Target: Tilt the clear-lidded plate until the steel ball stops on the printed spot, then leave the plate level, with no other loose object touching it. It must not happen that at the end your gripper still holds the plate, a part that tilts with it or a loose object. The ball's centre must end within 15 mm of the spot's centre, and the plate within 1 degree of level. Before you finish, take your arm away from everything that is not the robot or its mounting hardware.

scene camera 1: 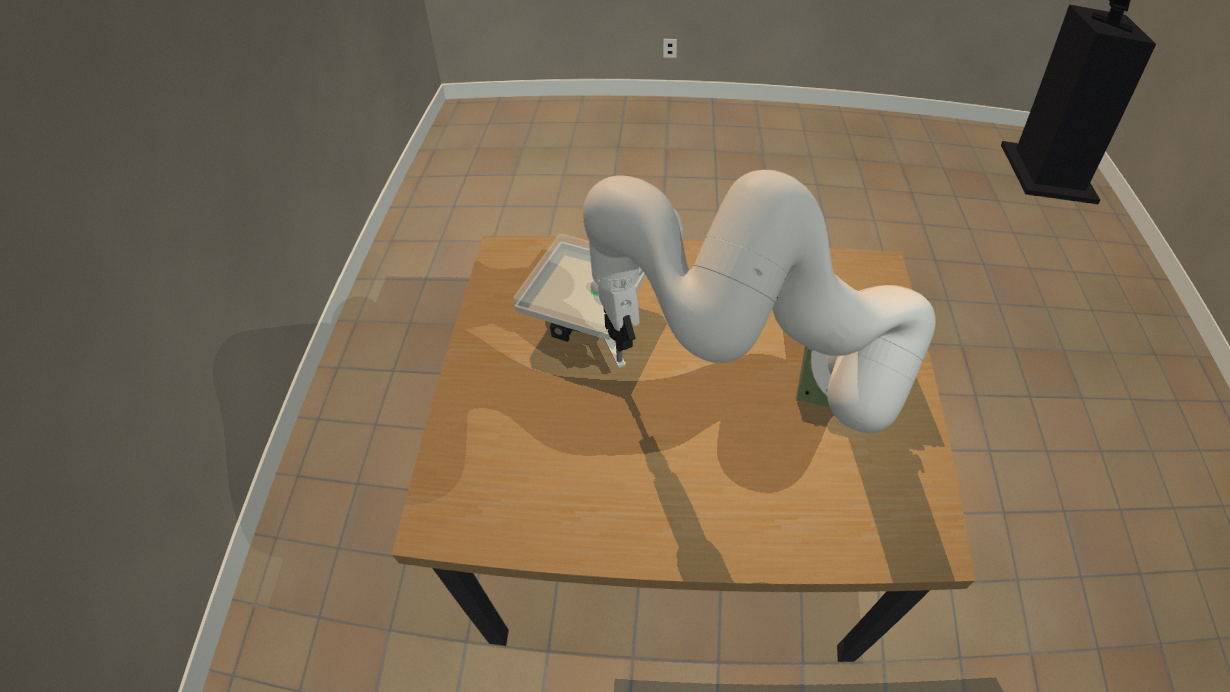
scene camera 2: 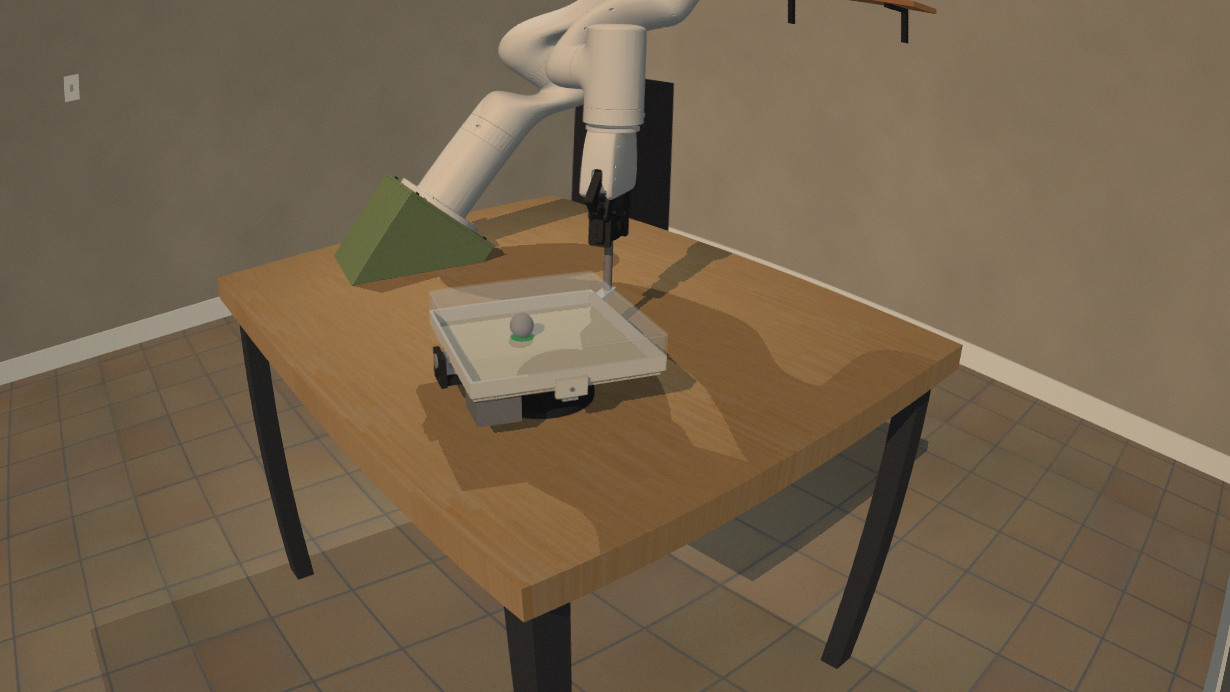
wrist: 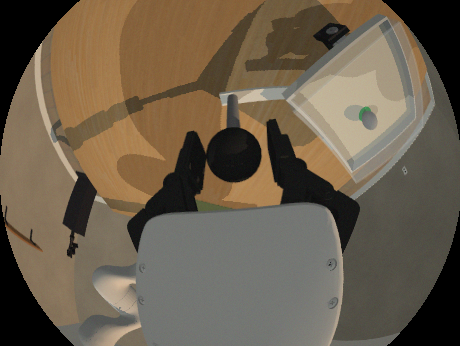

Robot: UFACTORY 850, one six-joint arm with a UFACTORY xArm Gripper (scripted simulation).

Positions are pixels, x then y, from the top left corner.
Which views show the gripper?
Scene camera 1, scene camera 2 and the wrist view: all of them.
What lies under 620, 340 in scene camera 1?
The gripper.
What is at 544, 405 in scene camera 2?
A black pivot base.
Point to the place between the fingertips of the gripper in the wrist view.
233, 137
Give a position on a black pivot base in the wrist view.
328, 37
